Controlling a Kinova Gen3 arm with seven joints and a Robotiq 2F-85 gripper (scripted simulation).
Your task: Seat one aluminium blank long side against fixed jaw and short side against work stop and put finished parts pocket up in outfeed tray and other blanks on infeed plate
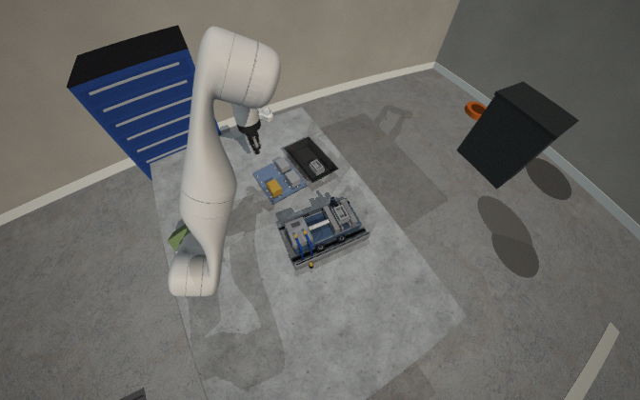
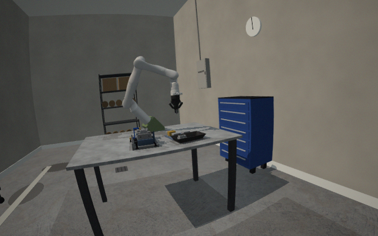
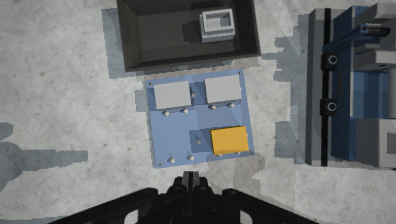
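The white rod is 330 mm to the right of my hand, 130 mm below it and 30 mm ahead of it. The rest, counted from my hand: brass blank (180 mm below, 70 mm to the right, 10 mm ahead); then vise (330 mm to the right, 170 mm below, 50 mm ahead).
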